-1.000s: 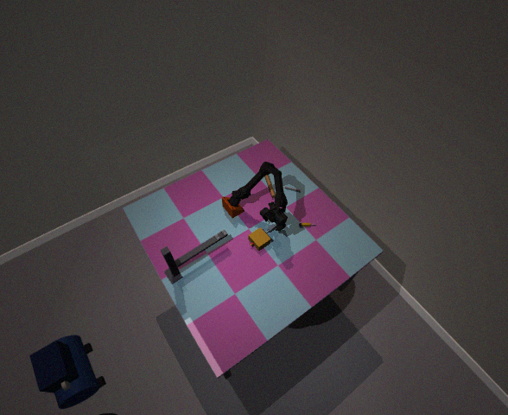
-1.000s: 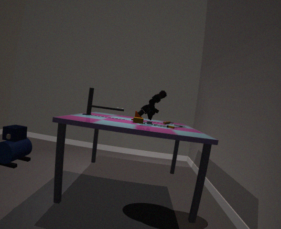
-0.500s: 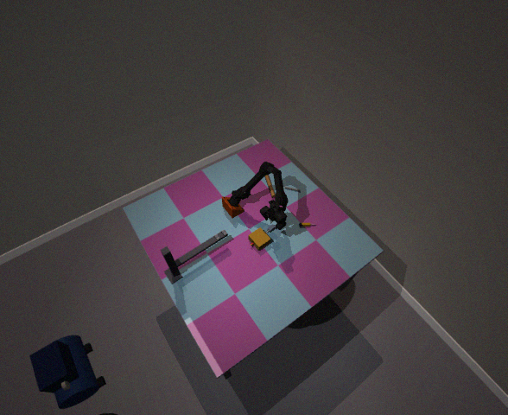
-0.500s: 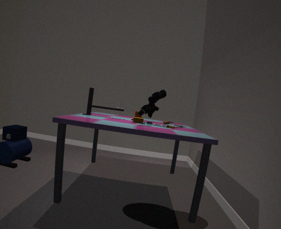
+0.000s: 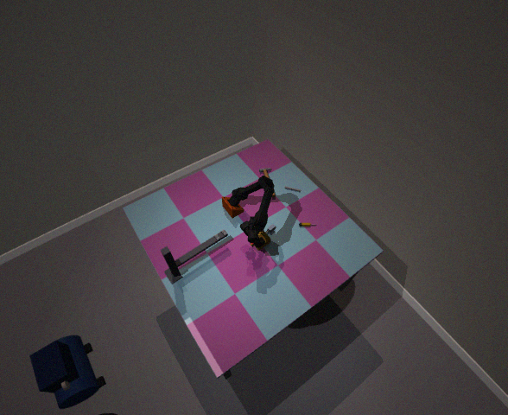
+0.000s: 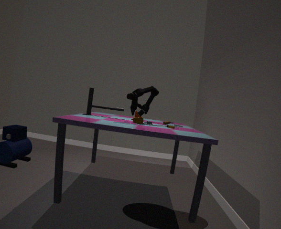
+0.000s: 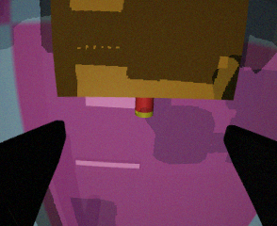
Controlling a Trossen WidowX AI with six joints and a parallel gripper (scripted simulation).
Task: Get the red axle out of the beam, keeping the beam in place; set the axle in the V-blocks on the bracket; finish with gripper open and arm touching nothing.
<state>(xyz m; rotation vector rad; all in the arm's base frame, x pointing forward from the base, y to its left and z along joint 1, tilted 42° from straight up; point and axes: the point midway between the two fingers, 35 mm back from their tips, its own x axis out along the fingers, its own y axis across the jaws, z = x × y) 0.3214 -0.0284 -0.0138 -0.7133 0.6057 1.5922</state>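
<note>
My gripper tip is 10 mm past the yellow block, 60 mm to the right of it and 40 mm above it. Also, from my gripper tip: screwdriver (50 mm ahead, 410 mm to the left, 60 mm below); grey rod (260 mm behind, 510 mm to the left, 60 mm below).
</note>
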